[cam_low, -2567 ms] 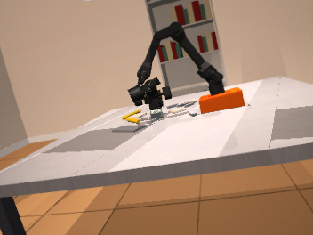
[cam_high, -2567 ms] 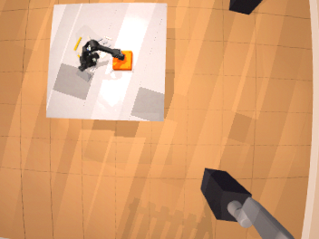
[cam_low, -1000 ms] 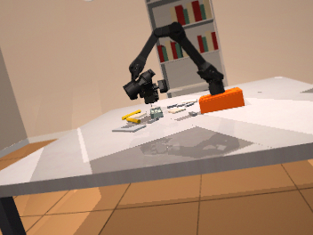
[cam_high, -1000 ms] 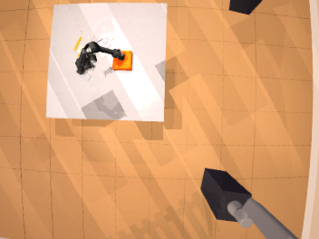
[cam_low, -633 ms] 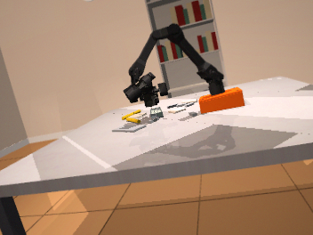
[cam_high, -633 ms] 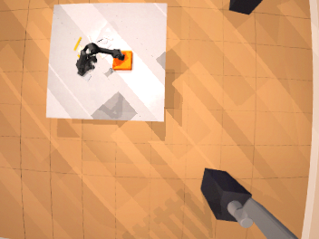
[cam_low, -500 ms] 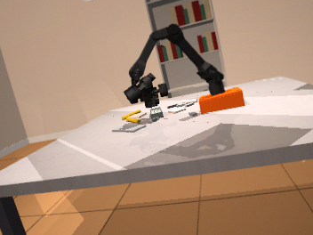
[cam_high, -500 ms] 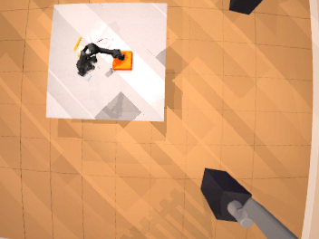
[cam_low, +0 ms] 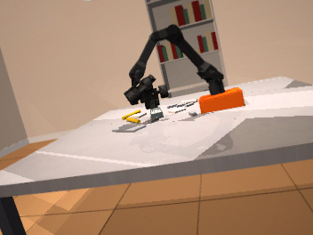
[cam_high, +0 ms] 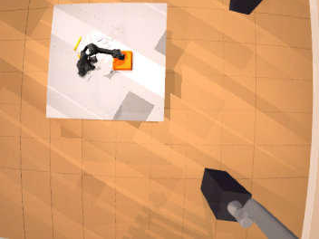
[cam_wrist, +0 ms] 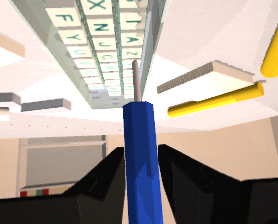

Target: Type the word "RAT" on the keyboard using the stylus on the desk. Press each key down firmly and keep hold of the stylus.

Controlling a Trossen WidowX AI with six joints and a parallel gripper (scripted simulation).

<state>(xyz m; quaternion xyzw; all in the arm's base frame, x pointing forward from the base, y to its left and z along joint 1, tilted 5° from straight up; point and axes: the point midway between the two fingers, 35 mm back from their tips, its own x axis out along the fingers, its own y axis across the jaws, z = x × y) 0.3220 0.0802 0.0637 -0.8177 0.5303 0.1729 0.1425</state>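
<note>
Right now the R key is 7 cm below my gripper tip and 4 cm to the right of it. From my gripper tip the other things lie so: white block 13 cm ahead, 8 cm to the right, 8 cm below; then grey stylus tip 5 cm below; then blue stylus 1 cm below.
</note>
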